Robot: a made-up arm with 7 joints. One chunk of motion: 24 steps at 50 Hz.
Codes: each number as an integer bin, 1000 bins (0 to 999) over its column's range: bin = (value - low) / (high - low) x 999, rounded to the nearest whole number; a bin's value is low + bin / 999 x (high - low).
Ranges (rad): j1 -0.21..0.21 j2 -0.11..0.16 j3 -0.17..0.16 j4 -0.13..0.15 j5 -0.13..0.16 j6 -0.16..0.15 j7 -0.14..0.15
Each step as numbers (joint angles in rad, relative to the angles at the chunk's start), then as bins.
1 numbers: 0.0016 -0.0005 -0.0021 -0.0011 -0.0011 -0.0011 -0.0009
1 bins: 503 405 508 460 444 512 479
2 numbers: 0.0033 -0.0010 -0.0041 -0.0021 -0.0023 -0.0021 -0.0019
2 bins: 507 403 502 456 440 509 476
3 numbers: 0.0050 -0.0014 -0.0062 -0.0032 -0.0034 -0.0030 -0.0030
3 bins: 511 402 496 452 436 506 472
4 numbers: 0.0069 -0.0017 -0.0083 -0.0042 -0.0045 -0.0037 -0.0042
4 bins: 516 401 490 449 432 504 468
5 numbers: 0.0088 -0.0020 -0.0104 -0.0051 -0.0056 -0.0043 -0.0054
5 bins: 520 400 483 446 429 502 464
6 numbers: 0.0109 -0.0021 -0.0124 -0.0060 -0.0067 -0.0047 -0.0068
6 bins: 525 399 477 442 425 500 459
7 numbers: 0.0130 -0.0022 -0.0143 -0.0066 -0.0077 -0.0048 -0.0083
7 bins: 530 399 471 440 421 500 454
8 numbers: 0.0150 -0.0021 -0.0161 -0.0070 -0.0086 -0.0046 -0.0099
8 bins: 535 399 466 439 418 501 448
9 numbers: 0.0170 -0.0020 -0.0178 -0.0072 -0.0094 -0.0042 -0.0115
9 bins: 540 400 461 438 415 502 443
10 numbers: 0.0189 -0.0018 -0.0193 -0.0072 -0.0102 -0.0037 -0.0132
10 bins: 544 400 456 438 413 504 437
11 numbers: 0.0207 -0.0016 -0.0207 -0.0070 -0.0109 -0.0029 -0.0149
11 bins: 549 401 452 439 410 506 431
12 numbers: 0.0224 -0.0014 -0.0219 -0.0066 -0.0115 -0.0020 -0.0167
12 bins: 553 402 448 440 408 509 425
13 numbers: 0.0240 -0.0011 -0.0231 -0.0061 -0.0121 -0.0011 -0.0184
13 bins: 557 403 445 442 406 512 419
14 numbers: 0.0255 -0.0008 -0.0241 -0.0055 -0.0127 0.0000 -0.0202
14 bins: 560 404 442 444 404 516 413
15 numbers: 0.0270 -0.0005 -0.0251 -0.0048 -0.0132 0.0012 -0.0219
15 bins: 564 405 439 447 402 519 407
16 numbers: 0.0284 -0.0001 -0.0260 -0.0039 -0.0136 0.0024 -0.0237
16 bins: 567 407 436 450 401 523 401
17 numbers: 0.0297 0.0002 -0.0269 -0.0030 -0.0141 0.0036 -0.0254
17 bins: 570 408 433 453 399 527 395
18 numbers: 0.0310 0.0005 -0.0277 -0.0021 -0.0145 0.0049 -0.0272
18 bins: 573 409 431 456 398 531 389
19 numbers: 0.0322 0.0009 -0.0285 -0.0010 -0.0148 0.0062 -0.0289
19 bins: 576 410 428 460 397 536 383
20 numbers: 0.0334 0.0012 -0.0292 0.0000 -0.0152 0.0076 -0.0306
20 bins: 579 411 426 464 395 540 377
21 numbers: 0.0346 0.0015 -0.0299 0.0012 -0.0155 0.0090 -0.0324
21 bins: 582 413 424 468 394 545 371
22 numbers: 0.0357 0.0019 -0.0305 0.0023 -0.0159 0.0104 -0.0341
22 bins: 584 414 422 472 393 549 365
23 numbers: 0.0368 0.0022 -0.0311 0.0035 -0.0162 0.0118 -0.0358
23 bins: 587 415 420 476 392 554 359
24 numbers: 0.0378 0.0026 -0.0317 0.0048 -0.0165 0.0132 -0.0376
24 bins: 589 417 419 481 391 558 353
